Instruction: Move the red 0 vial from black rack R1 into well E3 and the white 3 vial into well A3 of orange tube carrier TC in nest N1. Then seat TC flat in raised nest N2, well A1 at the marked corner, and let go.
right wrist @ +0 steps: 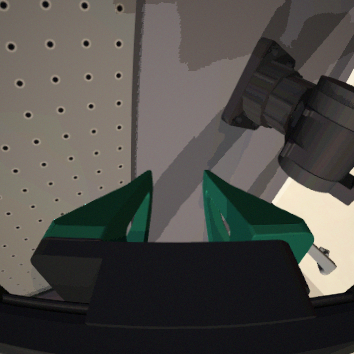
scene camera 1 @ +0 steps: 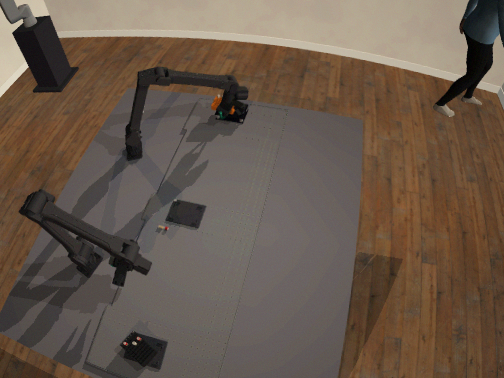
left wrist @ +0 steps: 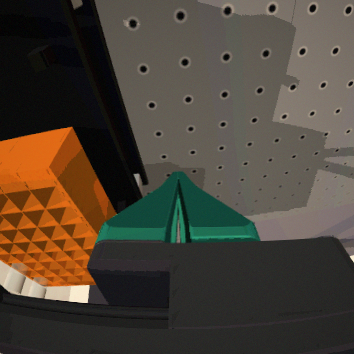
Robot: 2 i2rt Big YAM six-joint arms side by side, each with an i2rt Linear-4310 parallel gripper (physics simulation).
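Seen in the pictures: left gripper, between the fingertips: (scene camera 1: 221, 118) (left wrist: 177, 179); right gripper, between the fingertips: (right wrist: 177, 177); left arm's base, origin of its link: (scene camera 1: 134, 151); right arm's base, origin of its link: (right wrist: 255, 87) (scene camera 1: 90, 264).
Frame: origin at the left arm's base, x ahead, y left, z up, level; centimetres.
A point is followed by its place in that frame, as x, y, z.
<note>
The orange tube carrier (scene camera 1: 216, 103) @(50.2, 15.2, 9.2) (left wrist: 55, 155) @(58.0, 7.5, 7.7) is at the black nest (scene camera 1: 241, 118) @(61.9, 3.5, 5.1) (left wrist: 40, 65) @(60.4, 5.6, 6.3) at the top of the scene view; it looks tilted. Pale vial ends (left wrist: 16, 280) @(54.6, 17.4, 10.6) show by its lower edge in the left wrist view. My left gripper (scene camera 1: 222, 114) @(51.1, 5.8, 5.5) (left wrist: 177, 179) @(51.1, 5.8, 5.5) is shut and empty, low beside the carrier. My right gripper (right wrist: 177, 177) @(-7.3, -71.5, 11.2) is partly open and empty, above the mat. The black rack (scene camera 1: 141, 354) @(-4.3, -110.2, 4.0) holds several vials with red and white tops. A vial (scene camera 1: 163, 228) @(12.5, -53.8, 2.2) with a red end lies loose on the table. Well and corner marks are unreadable.
Another black nest (scene camera 1: 186, 214) @(24.2, -48.6, 1.8) lies mid-table, just above the loose vial in the picture. A black plate (scene camera 1: 160, 346) @(3.5, -107.6, 1.9) is under and beside the rack at the bottom. My right arm's base (right wrist: 260, 85) @(-23.4, -67.0, 3.4) shows in its wrist view. A person (scene camera 1: 480, 45) stands off the mat.
</note>
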